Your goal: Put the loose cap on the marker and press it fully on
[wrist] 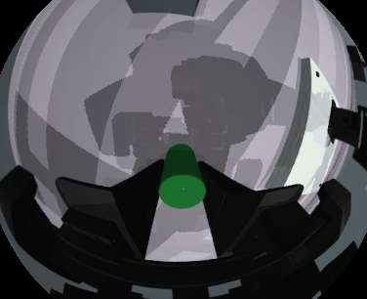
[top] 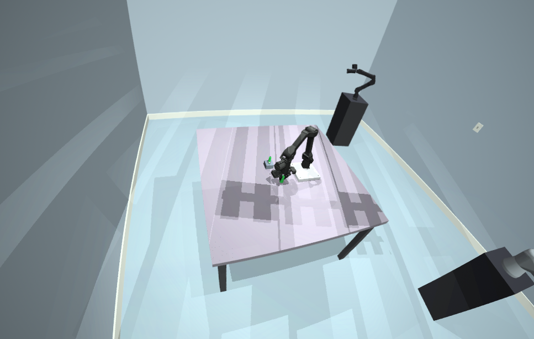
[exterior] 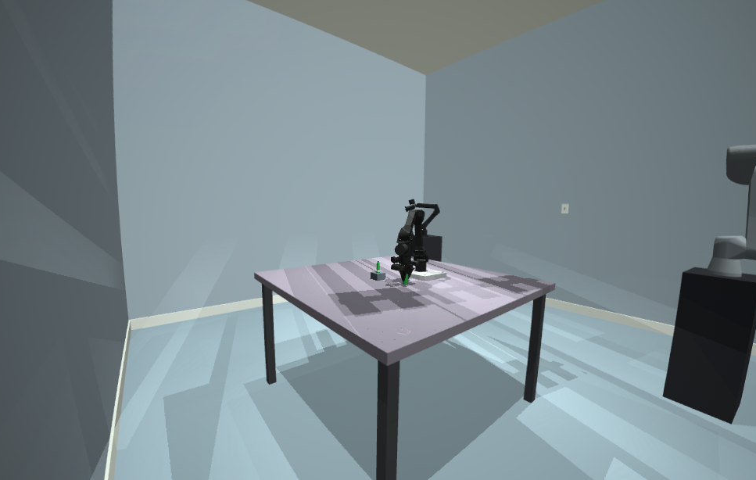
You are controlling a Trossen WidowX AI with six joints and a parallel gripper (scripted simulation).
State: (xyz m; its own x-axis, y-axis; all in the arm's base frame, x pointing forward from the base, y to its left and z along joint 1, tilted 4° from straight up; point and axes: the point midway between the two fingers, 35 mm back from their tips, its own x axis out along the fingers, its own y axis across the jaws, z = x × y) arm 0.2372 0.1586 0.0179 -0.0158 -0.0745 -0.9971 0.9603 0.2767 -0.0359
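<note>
Now: the green marker 8 cm ahead of my gripper tip, 17 cm to the right of it and 6 cm above it. Round my gripper tip: green cap: 1 cm above.
</note>
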